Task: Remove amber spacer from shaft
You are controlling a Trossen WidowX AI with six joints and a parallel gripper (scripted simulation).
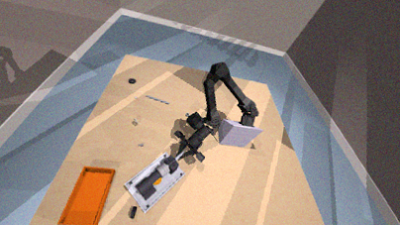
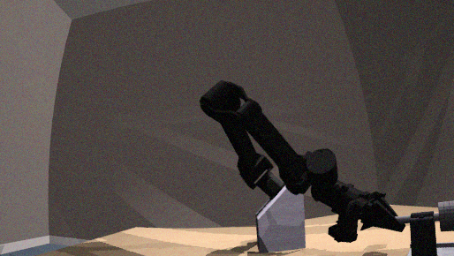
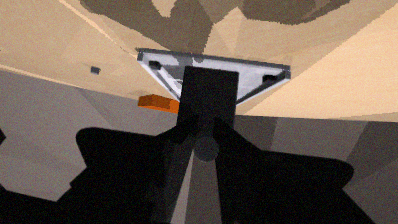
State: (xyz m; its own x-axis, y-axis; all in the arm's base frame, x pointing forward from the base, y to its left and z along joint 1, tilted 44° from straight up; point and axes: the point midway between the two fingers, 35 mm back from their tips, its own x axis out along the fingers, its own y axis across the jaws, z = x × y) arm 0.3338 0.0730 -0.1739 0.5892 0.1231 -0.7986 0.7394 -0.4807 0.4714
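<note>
The grey shaft is 4 cm to the left of my gripper tip, 4 cm ahead of it and 2 cm above it. Also, from my gripper tip: orange tray: 32 cm ahead, 17 cm to the left, 5 cm below.
</note>
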